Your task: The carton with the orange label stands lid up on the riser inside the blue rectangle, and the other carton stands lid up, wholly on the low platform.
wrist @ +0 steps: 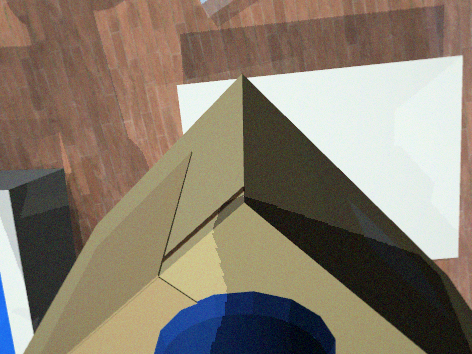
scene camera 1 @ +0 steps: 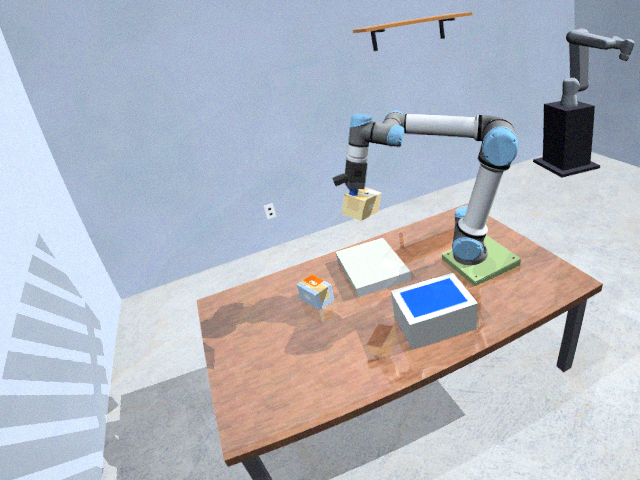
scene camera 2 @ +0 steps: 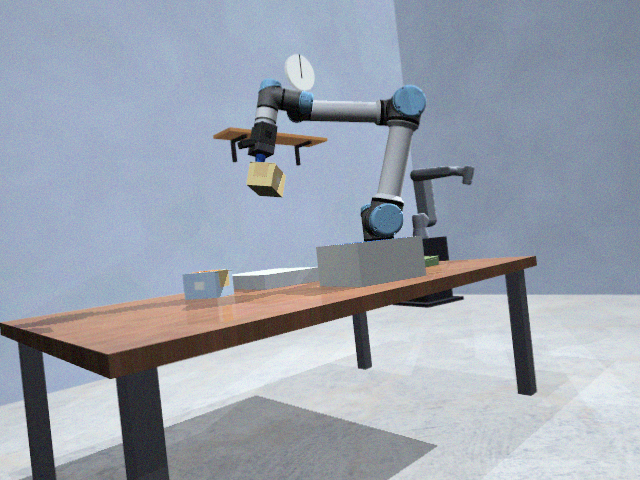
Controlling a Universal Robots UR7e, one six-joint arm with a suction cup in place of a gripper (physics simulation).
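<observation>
My suction cup point(scene camera 1: 353, 191) point(scene camera 2: 260, 158) point(wrist: 245, 332) is shut on the tan carton point(scene camera 1: 356, 206) point(scene camera 2: 263, 178) point(wrist: 300, 280), against its upper face. The carton hangs high above the table, slightly tilted; which face is its lid I cannot tell. The light-blue carton with the orange label point(scene camera 1: 308, 297) point(scene camera 2: 199, 286) stands on the table, label on top, beside the low platform and apart from it. The low white platform point(scene camera 1: 372, 263) point(scene camera 2: 273, 277) point(wrist: 360, 130) bears no carton. The grey riser point(scene camera 1: 439, 328) point(scene camera 2: 341, 266) point(wrist: 42, 240) has the blue rectangle point(scene camera 1: 434, 297) point(wrist: 4, 320) on top, with no carton on it.
The wooden table point(scene camera 1: 268, 382) point(scene camera 2: 129, 330) carries everything. The arm's green base plate point(scene camera 1: 483, 268) point(scene camera 2: 431, 260) is beyond the riser. A wall shelf point(scene camera 1: 413, 22) point(scene camera 2: 294, 138) is behind. A second robot point(scene camera 1: 578, 67) point(scene camera 2: 424, 196) stands off the table on a black pedestal.
</observation>
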